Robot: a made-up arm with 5 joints.
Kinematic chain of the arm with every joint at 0, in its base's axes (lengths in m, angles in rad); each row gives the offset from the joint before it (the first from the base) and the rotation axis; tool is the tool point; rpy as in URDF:
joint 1: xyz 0.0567 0 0.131 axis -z
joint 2: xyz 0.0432 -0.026 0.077 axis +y
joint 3: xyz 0.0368 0 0.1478 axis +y
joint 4: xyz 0.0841 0 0.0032 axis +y
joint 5: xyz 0.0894 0.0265 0 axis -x
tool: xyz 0 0 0 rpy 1.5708 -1.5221 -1.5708
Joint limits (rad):
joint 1: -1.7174..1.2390
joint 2: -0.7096..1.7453
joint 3: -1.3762..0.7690
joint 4: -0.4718..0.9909
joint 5: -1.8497..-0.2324
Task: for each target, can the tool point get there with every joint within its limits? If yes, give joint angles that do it. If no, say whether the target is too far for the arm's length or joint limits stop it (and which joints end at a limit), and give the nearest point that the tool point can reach.
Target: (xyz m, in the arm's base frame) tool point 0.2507 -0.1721 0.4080
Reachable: yes | joints 0.7276 0.1278 -0.6131 0.3054 -0.7221
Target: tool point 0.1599 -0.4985 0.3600
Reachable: no: too far | nearest point 0.1721 -0.3333 0.3099 | short by 0.173 m
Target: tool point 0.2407 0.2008 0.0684
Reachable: yes | joints -0.8273 1.2383 0.0596 -0.3435 -0.3747
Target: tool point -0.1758 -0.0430 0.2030
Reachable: no: joint limits stop it (at a limit: joint 1, joint 2, joint 3, joint 4) | nearest point 0.0514 0.0322 0.1259 | short by 0.251 m
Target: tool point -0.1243 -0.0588 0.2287
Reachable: no: joint limits stop it (at a limit: joint 1, joint 2, joint 3, joint 4) | nearest point 0.0678 -0.0307 0.1259 | short by 0.220 m
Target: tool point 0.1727 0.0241 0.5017
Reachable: yes | joints -0.2009 -0.3830 -0.6809 0.2036 -1.5957
